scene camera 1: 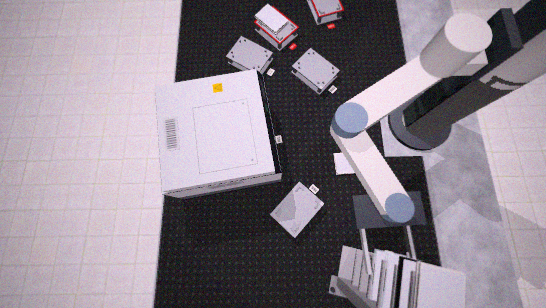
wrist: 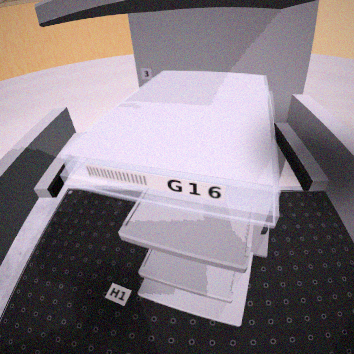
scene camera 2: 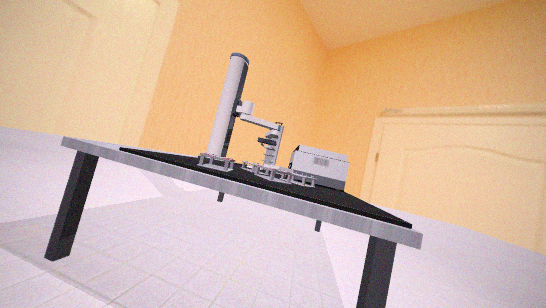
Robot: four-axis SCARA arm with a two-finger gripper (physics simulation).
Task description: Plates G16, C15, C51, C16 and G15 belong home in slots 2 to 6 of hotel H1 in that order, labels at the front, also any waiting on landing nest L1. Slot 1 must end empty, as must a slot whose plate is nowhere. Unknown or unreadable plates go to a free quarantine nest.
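Frame: origin at the arm's base, x ahead, y left, z up, level; centimetres.
Where they show: gripper, fingertip midpoint: (wrist: 176, 114) (scene camera 2: 268, 146); arm's base, link origin: (scene camera 1: 418, 121).
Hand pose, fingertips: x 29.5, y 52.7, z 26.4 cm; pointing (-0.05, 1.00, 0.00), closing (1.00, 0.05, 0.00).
Things, the pixels of their top centre, and the offset from my fingertips. "*": a spot on its surface instead.
- Plate G16, top centre: (wrist: 192, 98) (scene camera 1: 390, 278) dx +0.8, dy +1.3, dz +0.3 cm
- white plate, top centre: (scene camera 2: 278, 165) (scene camera 1: 271, 17) dx +31.0, dy -99.7, dz -18.1 cm
- large white instrument, top centre: (scene camera 1: 212, 126) (scene camera 2: 317, 151) dx +50.0, dy -42.5, dz +0.0 cm
- nearer nest, top centre: (scene camera 1: 297, 208) dx +23.0, dy -17.7, dz -19.6 cm
- second red-rimmed nest, surface spot: (scene camera 1: 327, 7) * dx +5.8, dy -106.1, dz -20.2 cm
- flat white piece, top centre: (scene camera 1: 351, 162) dx +0.6, dy -35.4, dz -23.7 cm
Plate G16 (wrist: 190, 130), pale with its G16 label at the front, lies in hotel H1 (scene camera 1: 442, 285) (scene camera 2: 278, 142) (wrist: 175, 50) near the slot mark 3; which slot holds it I cannot tell for certain. My gripper (scene camera 1: 390, 265) (wrist: 176, 114) has its fingers narrowed on both sides of the plate and looks shut on it, skewed to its edges. A wedge of space shows beside the near part of the right pad. Lower shelves (wrist: 185, 230) show beneath. Other plates' labels cannot be read. A white plate (scene camera 1: 272, 19) lies on a red-rimmed nest (scene camera 1: 290, 36).
A large white instrument (scene camera 1: 225, 135) (scene camera 2: 320, 165) stands beside several nests, among them a grey nest (scene camera 1: 316, 70), another grey nest (scene camera 1: 250, 52), a nearer nest (scene camera 1: 305, 210) and a second red-rimmed nest (scene camera 1: 327, 7). A flat white piece (scene camera 1: 343, 164) lies partly under the arm.
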